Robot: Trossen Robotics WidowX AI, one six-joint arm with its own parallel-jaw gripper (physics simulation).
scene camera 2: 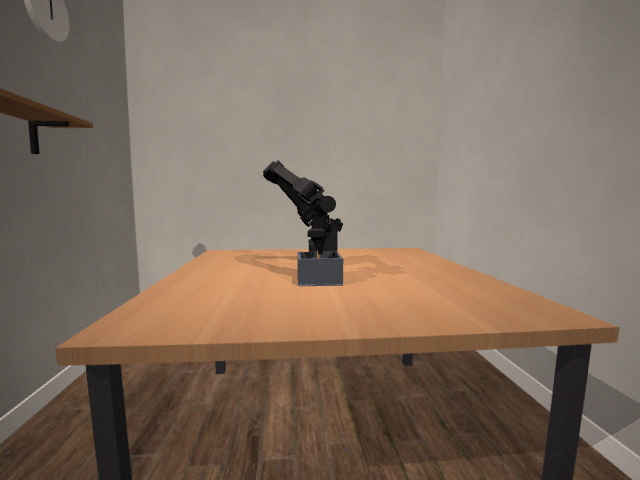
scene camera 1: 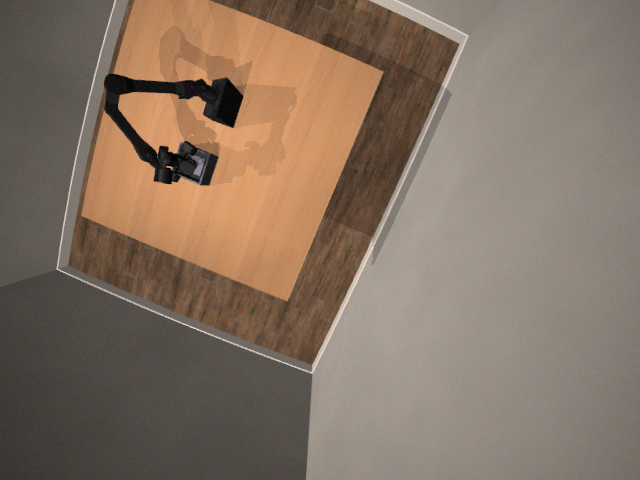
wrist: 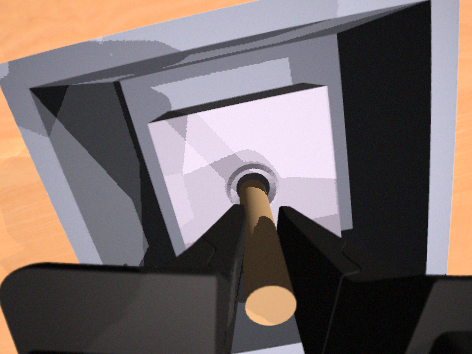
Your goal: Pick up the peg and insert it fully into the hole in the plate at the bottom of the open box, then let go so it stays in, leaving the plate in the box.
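Places are measured from the arm's base along level axes (x right, y back, z down), in metres.
Pixels of known places: gripper, between the fingertips: (scene camera 2: 320, 253) (wrist: 260, 216); arm's base, origin of its link: (scene camera 1: 214, 96).
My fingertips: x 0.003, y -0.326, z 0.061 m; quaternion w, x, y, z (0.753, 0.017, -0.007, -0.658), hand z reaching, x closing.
For each thing: its middle in the pictures, then the offset to it from my fingertips. Level surfaces: height alone.
- box, middle of its body: (wrist: 251, 182) (scene camera 2: 319, 267) (scene camera 1: 195, 164) dy +0.000, dx +0.007, dz +0.054 m
- pale square plate, middle of its body: (wrist: 250, 174) (scene camera 1: 196, 165) dy +0.000, dx +0.007, dz +0.069 m
- tan round peg, middle of its body: (wrist: 258, 230) dy +0.001, dx +0.008, dz +0.002 m
- wooden table, height of its surface: dz +0.103 m
The box (scene camera 1: 208, 173) (scene camera 2: 320, 271) (wrist: 444, 150) is open at the top, grey-blue, and stands on the table. The pale square plate (wrist: 280, 125) lies on its bottom, with a round, ringed hole (wrist: 253, 178) near its middle. My gripper (scene camera 2: 320, 252) (wrist: 260, 216) is shut on the tan round peg (wrist: 268, 265), over the box. In the wrist view, the peg's far end overlaps the near part of the hole, whose far part shows dark. Whether the tip is inside the hole or above it, I cannot tell. The fingers hide part of the plate's near side.
The box's walls rise around the plate and the fingers. The arm's black base (scene camera 1: 223, 102) stands on the wooden table (scene camera 1: 248, 222) (scene camera 2: 320, 315), beside the box in scene camera 1 and behind it in scene camera 2. A wall shelf (scene camera 2: 41, 111) is at the left.
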